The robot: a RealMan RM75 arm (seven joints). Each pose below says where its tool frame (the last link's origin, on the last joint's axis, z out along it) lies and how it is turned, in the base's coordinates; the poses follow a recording.
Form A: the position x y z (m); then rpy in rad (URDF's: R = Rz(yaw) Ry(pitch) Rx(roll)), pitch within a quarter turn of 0, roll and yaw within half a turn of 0.
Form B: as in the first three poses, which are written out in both.
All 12 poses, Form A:
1: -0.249, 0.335, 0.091, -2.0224, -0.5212, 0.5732
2: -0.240, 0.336, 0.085, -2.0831, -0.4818, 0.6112
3: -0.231, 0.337, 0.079, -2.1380, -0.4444, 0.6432
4: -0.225, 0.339, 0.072, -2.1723, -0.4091, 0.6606
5: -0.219, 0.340, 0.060, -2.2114, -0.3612, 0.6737
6: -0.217, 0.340, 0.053, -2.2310, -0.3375, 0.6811
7: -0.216, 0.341, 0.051, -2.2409, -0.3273, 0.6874
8: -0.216, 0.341, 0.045, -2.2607, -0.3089, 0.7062
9: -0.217, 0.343, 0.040, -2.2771, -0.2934, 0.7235
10: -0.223, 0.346, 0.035, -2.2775, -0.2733, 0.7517
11: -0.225, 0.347, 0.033, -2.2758, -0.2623, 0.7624
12: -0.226, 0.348, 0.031, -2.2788, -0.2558, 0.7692
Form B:
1: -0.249, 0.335, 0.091, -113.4, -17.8, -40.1
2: -0.240, 0.336, 0.085, -117.2, -18.3, -40.1
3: -0.231, 0.337, 0.079, -120.8, -18.7, -40.3
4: -0.225, 0.339, 0.072, -123.3, -19.2, -39.9
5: -0.219, 0.340, 0.060, -126.4, -19.6, -39.1
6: -0.217, 0.340, 0.053, -128.0, -19.9, -38.8
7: -0.216, 0.341, 0.051, -128.8, -20.1, -38.8
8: -0.216, 0.341, 0.045, -130.4, -20.7, -39.2
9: -0.217, 0.343, 0.040, -131.8, -21.3, -39.6
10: -0.223, 0.346, 0.035, -132.8, -23.0, -40.1
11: -0.225, 0.347, 0.033, -133.2, -23.9, -40.2
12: -0.226, 0.348, 0.031, -133.6, -24.2, -40.3
